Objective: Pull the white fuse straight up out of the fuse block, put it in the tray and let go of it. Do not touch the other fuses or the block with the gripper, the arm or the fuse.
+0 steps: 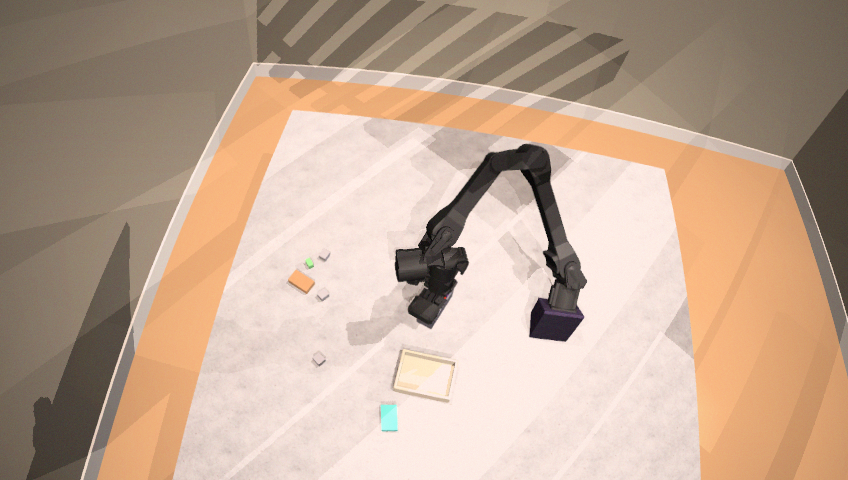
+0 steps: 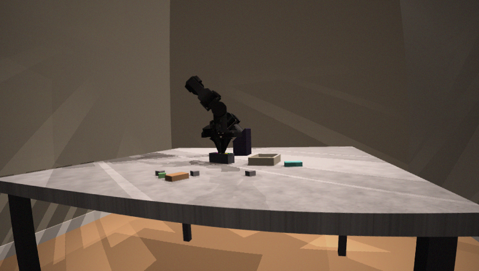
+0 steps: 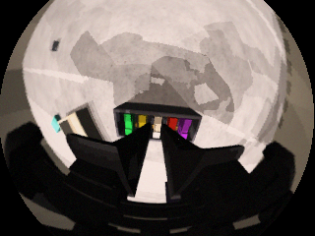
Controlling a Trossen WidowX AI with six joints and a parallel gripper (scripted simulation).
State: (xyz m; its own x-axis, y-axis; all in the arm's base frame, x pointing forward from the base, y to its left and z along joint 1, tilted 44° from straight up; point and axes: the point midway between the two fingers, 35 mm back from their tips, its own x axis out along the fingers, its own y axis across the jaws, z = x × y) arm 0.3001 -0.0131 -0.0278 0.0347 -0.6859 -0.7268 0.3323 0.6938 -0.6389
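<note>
Now: gripper tip 190 mm to the right of the beige tray, 30 mm above it and 10 mm past it. The rest, counted from my gripper tip: white fuse: 10 mm below; then teal block: 310 mm to the left, 50 mm ahead, 30 mm below; then small green cube: 340 mm ahead, 50 mm to the right, 30 mm below.
</note>
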